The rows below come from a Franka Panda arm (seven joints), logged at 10 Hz.
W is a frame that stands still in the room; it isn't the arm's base.
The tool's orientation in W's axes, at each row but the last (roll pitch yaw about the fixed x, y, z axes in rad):
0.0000, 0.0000, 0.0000
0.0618, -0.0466, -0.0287
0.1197, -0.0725, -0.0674
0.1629, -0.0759, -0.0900
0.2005, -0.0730, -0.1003
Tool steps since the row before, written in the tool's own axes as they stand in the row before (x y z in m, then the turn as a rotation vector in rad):
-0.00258, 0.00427, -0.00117, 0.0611, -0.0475, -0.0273
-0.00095, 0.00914, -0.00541, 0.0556, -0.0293, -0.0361
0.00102, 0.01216, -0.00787, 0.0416, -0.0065, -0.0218
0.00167, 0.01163, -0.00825, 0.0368, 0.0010, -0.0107
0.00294, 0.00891, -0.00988, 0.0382, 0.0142, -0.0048
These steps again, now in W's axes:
-0.00258, 0.00427, -0.00117, 0.0611, -0.0475, -0.0273
-0.00045, 0.00947, -0.00487, 0.0565, -0.0286, -0.0352
0.00235, 0.01288, -0.00627, 0.0428, -0.0067, -0.0193
0.00328, 0.01257, -0.00611, 0.0376, -0.0007, -0.0076
0.00456, 0.01029, -0.00767, 0.0395, 0.0110, 0.0009

